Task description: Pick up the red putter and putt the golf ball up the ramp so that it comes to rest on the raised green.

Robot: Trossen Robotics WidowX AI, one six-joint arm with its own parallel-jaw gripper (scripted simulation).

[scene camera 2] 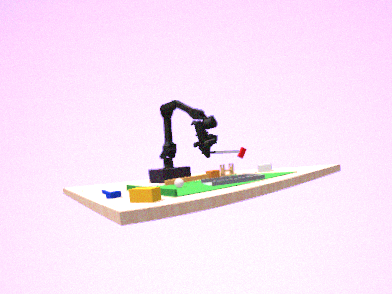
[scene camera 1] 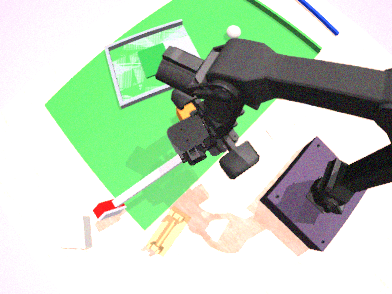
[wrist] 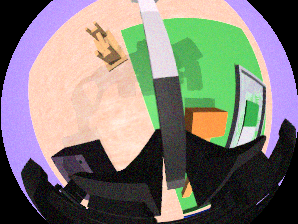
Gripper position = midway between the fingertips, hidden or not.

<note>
My gripper [scene camera 1: 205, 145] carries a red putter. Also in view: a green mat [scene camera 1: 121, 146] and a wooden rack [scene camera 1: 175, 221].
My gripper shows as well in the wrist view [wrist: 166, 131]. The green mat also shows in scene camera 2 [scene camera 2: 189, 188] and in the wrist view [wrist: 205, 50]. The wooden rack is seen too in the wrist view [wrist: 108, 50].
</note>
